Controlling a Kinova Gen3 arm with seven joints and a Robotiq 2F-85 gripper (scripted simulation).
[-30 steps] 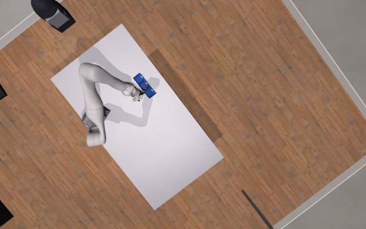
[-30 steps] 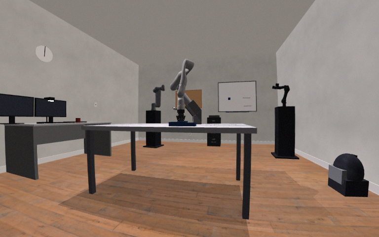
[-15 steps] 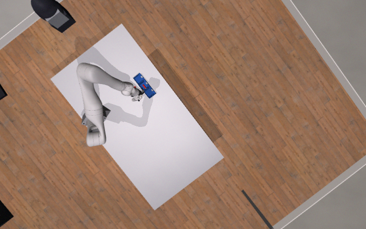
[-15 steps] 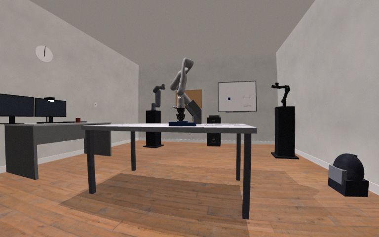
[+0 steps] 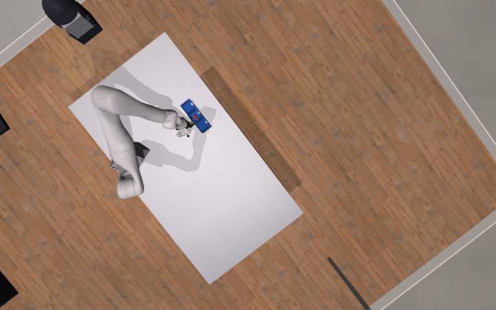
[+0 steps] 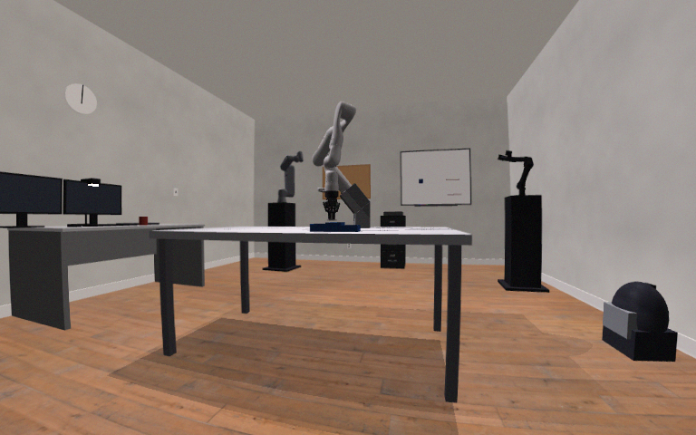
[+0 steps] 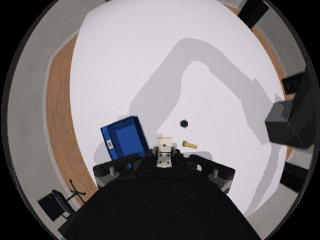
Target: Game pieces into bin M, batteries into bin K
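The bin is 8 cm ahead of my hand, 5 cm to the left of it and 5 cm below it. Round my hand: red cylinder 7 cm ahead, 5 cm to the left, 6 cm below; white tile 2 cm below; black piece 5 cm behind, 4 cm to the right, 7 cm below.
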